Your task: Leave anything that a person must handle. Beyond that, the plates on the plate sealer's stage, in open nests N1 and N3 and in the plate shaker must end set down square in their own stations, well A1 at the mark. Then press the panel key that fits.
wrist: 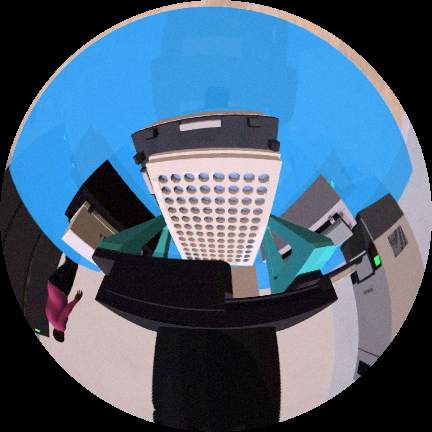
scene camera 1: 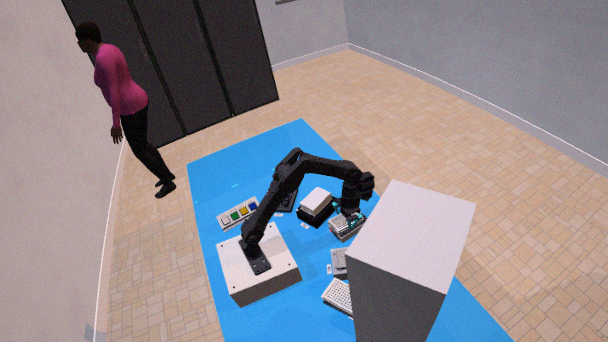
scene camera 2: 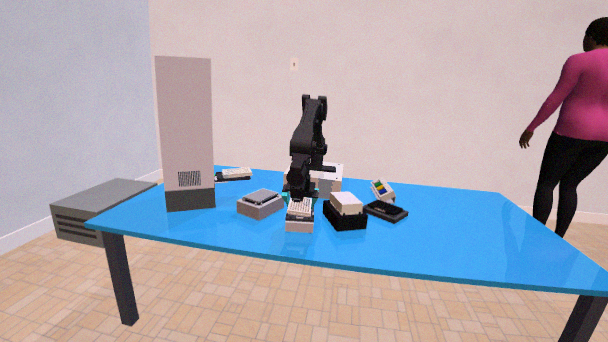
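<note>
My gripper (scene camera 1: pixel 347 218) (scene camera 2: pixel 300 198) (wrist: pixel 215 216) is shut on a white well plate (scene camera 1: pixel 339 221) (scene camera 2: pixel 299 207) (wrist: pixel 215 205), with the teal fingers on its two long sides. The plate is right over a small grey station with a dark top (scene camera 1: pixel 351 233) (scene camera 2: pixel 298 224) (wrist: pixel 209 135), lined up lengthwise with it. I cannot tell whether it rests in the station. A dark plate lies on a grey station (scene camera 2: pixel 260 198) (scene camera 1: pixel 338 259) to one side. Another dark plate lies in an open nest (scene camera 2: pixel 385 208) (scene camera 1: pixel 288 199). The key panel (scene camera 1: pixel 237 212) (scene camera 2: pixel 381 188) has white, green, yellow and blue keys.
A tall grey tower (scene camera 1: pixel 408 238) (scene camera 2: pixel 183 127) stands close beside the gripper. A black block with a white lidded box (scene camera 1: pixel 315 200) (scene camera 2: pixel 346 203) stands on the other side. A white plate (scene camera 1: pixel 338 294) (scene camera 2: pixel 237 172) lies by the tower. A person in pink (scene camera 1: pixel 121 98) (scene camera 2: pixel 573 123) stands near the table.
</note>
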